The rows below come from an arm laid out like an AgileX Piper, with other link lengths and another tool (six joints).
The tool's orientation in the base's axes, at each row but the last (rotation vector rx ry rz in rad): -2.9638, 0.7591, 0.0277; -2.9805, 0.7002, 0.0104; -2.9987, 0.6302, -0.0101; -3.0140, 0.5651, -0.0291; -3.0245, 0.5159, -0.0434; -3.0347, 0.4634, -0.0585; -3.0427, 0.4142, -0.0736; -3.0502, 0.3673, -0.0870; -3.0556, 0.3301, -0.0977; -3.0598, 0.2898, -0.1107; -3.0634, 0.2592, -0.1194; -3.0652, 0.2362, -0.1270
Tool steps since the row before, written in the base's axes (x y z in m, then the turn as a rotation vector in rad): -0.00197, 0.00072, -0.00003, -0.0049, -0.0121, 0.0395; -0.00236, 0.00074, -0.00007, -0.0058, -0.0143, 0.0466; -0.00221, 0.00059, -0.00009, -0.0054, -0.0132, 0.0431; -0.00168, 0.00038, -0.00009, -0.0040, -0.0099, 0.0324; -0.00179, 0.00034, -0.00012, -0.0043, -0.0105, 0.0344; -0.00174, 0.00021, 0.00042, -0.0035, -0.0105, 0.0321; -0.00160, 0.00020, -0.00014, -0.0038, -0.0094, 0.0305; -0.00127, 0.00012, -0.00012, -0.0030, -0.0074, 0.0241; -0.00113, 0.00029, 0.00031, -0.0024, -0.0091, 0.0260; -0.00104, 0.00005, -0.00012, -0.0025, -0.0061, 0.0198; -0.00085, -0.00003, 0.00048, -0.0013, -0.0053, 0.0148; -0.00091, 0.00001, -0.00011, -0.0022, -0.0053, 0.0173
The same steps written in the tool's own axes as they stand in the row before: -0.00207, 0.00032, 0.00008, 0.0000, 0.0100, -0.0404; -0.00244, 0.00039, 0.00010, 0.0000, 0.0118, -0.0477; -0.00226, 0.00036, 0.00008, 0.0000, 0.0109, -0.0441; -0.00170, 0.00026, 0.00006, 0.0000, 0.0081, -0.0331; -0.00180, 0.00028, 0.00007, 0.0000, 0.0087, -0.0352; -0.00171, 0.00028, -0.00049, 0.0007, 0.0086, -0.0328; -0.00160, 0.00024, 0.00006, 0.0000, 0.0077, -0.0312; -0.00127, 0.00019, 0.00005, 0.0000, 0.0061, -0.0246; -0.00115, -0.00007, -0.00037, 0.0011, 0.0075, -0.0266; -0.00104, 0.00015, 0.00004, 0.0000, 0.0050, -0.0203; -0.00080, 0.00014, -0.00055, 0.0007, 0.0044, -0.0151; -0.00091, 0.00013, 0.00003, 0.0000, 0.0043, -0.0177
